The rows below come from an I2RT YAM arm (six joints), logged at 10 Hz.
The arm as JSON. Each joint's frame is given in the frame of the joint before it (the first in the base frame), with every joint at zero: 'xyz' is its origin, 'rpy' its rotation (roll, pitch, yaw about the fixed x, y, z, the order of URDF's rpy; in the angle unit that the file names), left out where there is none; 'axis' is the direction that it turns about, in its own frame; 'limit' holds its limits. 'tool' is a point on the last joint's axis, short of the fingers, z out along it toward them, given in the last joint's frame.
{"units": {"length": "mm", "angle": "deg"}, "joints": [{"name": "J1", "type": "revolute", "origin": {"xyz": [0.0, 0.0, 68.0]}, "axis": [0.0, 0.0, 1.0], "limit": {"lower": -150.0, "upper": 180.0}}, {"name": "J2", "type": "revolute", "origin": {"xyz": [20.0, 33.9, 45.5], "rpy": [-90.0, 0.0, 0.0]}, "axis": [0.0, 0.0, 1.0], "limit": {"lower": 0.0, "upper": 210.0}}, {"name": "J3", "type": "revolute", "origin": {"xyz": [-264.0, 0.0, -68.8], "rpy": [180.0, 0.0, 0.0]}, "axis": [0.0, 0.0, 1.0], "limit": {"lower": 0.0, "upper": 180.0}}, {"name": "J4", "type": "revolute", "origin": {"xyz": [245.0, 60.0, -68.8]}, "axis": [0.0, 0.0, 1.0], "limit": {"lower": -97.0, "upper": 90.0}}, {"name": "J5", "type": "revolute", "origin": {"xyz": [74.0, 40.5, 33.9], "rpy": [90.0, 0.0, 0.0]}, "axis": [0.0, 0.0, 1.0], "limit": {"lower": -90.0, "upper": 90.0}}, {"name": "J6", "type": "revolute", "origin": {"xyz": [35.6, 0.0, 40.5], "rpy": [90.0, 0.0, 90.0]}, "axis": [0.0, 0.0, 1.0], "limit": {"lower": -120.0, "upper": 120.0}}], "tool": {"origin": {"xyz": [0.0, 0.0, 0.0], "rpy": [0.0, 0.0, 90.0]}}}
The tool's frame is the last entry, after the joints.
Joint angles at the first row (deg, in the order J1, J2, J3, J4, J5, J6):
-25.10, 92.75, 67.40, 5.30, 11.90, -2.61
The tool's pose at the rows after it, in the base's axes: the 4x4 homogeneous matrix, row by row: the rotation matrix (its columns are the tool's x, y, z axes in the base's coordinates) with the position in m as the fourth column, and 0 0 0 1 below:
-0.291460, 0.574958, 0.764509, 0.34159; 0.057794, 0.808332, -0.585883, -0.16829; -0.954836, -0.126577, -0.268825, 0.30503; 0, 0, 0, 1
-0.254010, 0.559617, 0.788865, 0.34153; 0.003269, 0.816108, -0.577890, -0.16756; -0.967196, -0.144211, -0.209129, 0.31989; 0, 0, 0, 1
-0.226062, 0.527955, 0.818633, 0.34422; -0.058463, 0.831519, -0.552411, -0.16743; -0.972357, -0.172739, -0.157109, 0.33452; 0, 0, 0, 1
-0.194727, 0.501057, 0.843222, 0.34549; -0.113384, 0.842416, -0.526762, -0.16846; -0.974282, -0.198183, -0.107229, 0.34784; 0, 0, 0, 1
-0.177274, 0.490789, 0.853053, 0.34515; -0.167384, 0.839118, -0.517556, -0.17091; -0.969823, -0.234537, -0.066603, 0.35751; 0, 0, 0, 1
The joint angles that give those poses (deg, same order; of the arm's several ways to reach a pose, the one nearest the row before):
-25.13, 91.61, 68.16, 7.51, 11.88, -4.19
-25.12, 90.87, 69.28, 9.30, 10.85, -6.13
-25.13, 90.87, 71.29, 10.44, 8.77, -8.67
-25.39, 90.87, 73.06, 11.62, 6.57, -10.79
-25.85, 90.87, 74.24, 12.80, 5.39, -13.23

